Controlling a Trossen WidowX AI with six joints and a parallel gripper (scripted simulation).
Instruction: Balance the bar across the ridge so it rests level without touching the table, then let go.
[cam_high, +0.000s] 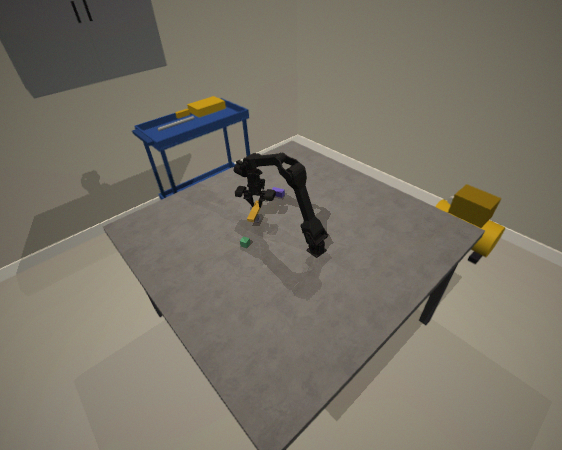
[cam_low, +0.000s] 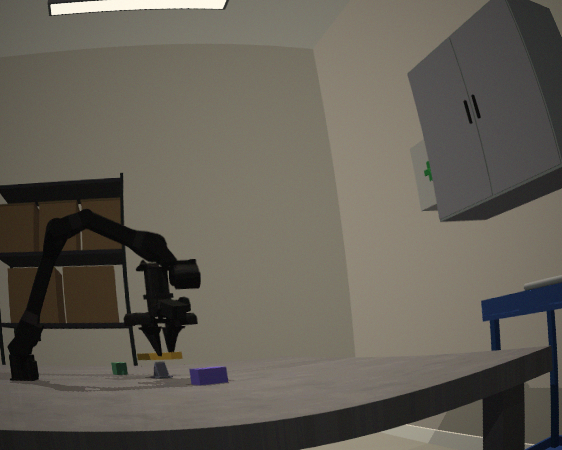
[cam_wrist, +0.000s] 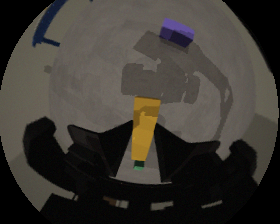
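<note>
Now: the yellow bar 2 cm behind my gripper tip and 2 cm to the left of it. Round my gripper tip: purple block: 6 cm ahead, 19 cm to the right, 4 cm below; green cube: 12 cm behind, 17 cm to the left, 4 cm below.
</note>
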